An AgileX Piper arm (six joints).
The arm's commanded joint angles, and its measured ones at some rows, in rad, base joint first. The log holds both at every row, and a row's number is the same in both.
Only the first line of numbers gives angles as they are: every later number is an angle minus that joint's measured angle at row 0.
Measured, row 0:
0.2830 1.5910 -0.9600 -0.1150 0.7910 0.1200
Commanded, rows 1 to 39:
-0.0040 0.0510 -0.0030 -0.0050 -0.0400 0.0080
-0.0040 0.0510 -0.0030 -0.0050 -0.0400 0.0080
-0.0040 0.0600 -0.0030 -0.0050 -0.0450 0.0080
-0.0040 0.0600 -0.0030 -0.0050 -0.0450 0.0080
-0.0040 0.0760 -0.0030 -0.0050 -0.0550 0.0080
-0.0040 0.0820 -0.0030 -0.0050 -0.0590 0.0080
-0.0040 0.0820 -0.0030 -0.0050 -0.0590 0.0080
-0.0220 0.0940 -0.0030 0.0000 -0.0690 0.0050
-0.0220 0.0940 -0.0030 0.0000 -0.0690 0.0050
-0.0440 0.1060 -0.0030 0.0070 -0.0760 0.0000
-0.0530 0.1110 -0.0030 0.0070 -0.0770 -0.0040
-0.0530 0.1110 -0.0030 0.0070 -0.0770 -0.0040
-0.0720 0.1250 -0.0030 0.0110 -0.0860 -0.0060
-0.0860 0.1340 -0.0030 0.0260 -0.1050 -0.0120
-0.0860 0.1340 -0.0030 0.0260 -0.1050 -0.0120
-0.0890 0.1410 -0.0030 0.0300 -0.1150 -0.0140
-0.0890 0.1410 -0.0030 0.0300 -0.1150 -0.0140
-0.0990 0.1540 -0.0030 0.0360 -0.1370 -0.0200
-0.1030 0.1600 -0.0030 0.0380 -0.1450 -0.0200
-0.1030 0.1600 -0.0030 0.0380 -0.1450 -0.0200
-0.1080 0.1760 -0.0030 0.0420 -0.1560 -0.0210
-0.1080 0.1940 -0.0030 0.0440 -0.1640 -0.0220
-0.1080 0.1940 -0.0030 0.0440 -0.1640 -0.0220
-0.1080 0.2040 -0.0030 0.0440 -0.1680 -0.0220
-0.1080 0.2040 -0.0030 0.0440 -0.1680 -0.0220
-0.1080 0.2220 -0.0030 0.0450 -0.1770 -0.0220
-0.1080 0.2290 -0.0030 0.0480 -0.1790 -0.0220
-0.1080 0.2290 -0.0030 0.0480 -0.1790 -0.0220
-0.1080 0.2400 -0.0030 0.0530 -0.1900 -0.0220
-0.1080 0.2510 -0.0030 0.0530 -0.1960 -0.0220
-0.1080 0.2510 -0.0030 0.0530 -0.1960 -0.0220
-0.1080 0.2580 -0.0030 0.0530 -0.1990 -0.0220
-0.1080 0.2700 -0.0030 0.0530 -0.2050 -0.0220
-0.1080 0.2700 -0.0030 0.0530 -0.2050 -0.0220
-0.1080 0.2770 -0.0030 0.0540 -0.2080 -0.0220
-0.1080 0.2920 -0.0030 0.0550 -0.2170 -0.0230
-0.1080 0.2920 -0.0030 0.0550 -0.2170 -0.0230
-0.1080 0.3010 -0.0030 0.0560 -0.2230 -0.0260
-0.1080 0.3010 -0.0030 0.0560 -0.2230 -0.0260
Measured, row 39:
-0.1050 0.2880 -0.0010 0.0520 -0.2100 -0.0070
